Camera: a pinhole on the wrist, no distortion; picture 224 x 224 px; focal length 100.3 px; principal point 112.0 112.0 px. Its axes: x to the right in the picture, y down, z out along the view. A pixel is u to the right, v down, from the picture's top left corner.
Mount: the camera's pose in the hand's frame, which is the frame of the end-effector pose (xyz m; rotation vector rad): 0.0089 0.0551 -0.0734 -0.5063 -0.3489 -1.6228
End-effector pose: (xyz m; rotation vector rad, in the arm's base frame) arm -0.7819 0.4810 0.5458 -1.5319 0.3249 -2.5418
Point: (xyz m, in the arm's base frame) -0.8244 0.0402 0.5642
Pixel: 13 142
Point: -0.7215 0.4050 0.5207
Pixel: 151 67
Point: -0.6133 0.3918 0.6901
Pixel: 171 126
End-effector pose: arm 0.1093 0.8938 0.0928 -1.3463 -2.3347 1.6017
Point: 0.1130 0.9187 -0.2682
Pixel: 85 148
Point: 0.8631 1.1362 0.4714
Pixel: behind the camera
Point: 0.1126 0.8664 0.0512
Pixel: 208 93
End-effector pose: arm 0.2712 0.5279 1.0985 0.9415 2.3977 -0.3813
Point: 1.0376 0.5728 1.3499
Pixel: outside the picture
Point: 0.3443 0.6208 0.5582
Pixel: 142 162
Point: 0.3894 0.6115 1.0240
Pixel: 109 103
